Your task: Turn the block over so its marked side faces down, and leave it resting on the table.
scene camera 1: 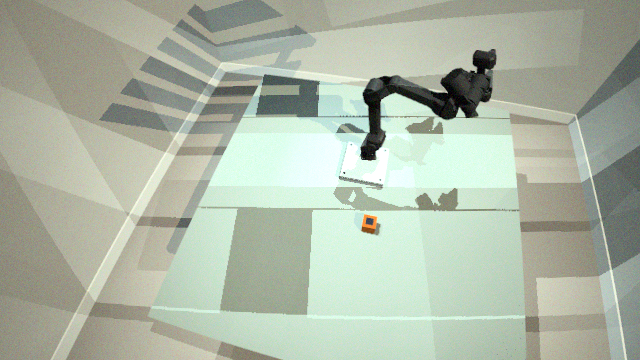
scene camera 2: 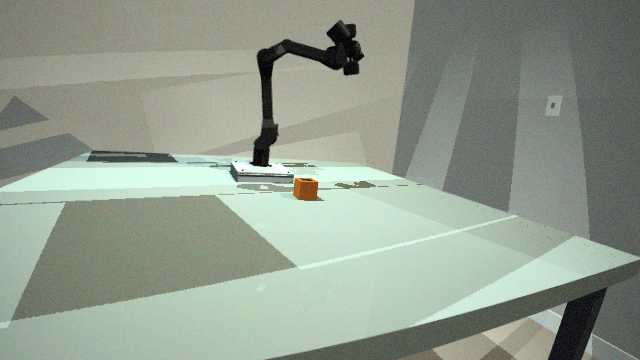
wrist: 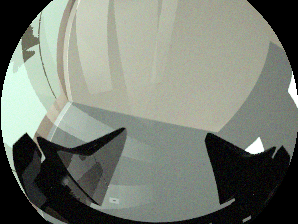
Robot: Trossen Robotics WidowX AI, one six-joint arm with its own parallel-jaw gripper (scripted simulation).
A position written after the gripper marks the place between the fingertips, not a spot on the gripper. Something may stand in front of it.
Observation:
The gripper [scene camera 1: 492, 60] is open, holding nothing.
The gripper is seen too in the wrist view [wrist: 168, 135].

